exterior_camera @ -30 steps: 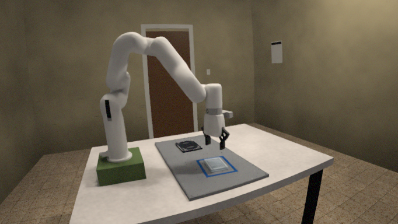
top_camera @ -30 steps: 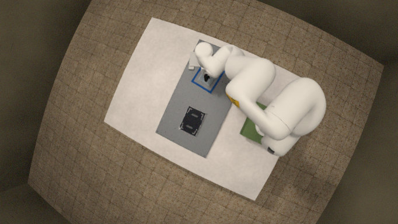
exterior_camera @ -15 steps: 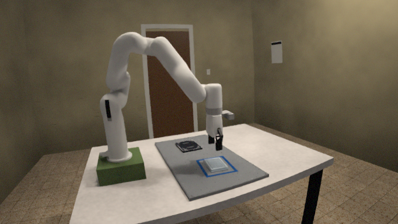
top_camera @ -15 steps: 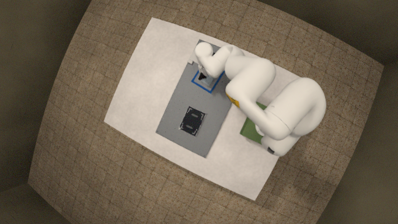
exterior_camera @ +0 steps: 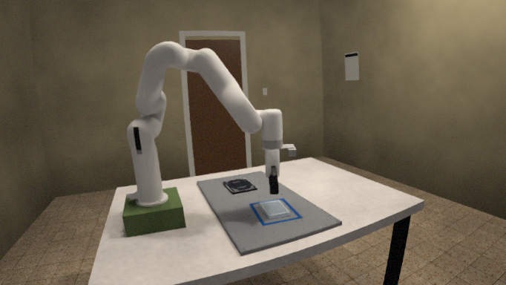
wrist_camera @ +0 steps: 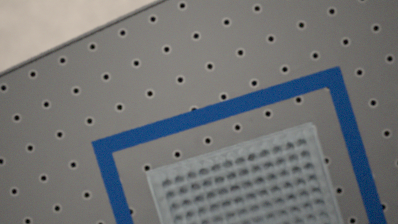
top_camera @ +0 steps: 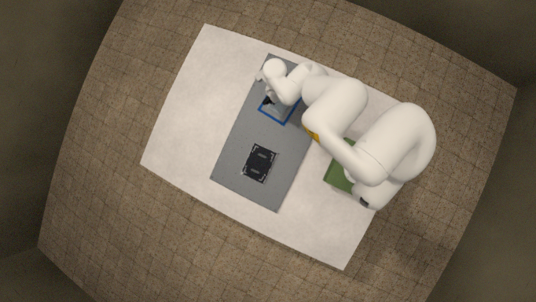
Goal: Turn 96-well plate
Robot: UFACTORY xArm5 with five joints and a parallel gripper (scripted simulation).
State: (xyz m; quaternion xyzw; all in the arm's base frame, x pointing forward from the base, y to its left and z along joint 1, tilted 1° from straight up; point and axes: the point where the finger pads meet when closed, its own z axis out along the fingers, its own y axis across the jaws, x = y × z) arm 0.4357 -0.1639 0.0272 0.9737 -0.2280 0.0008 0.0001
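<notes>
Right now the 96-well plate is 9 cm below my hand. Round my hand: plate nest: 2 cm behind, 32 cm to the left, 9 cm below.
</notes>
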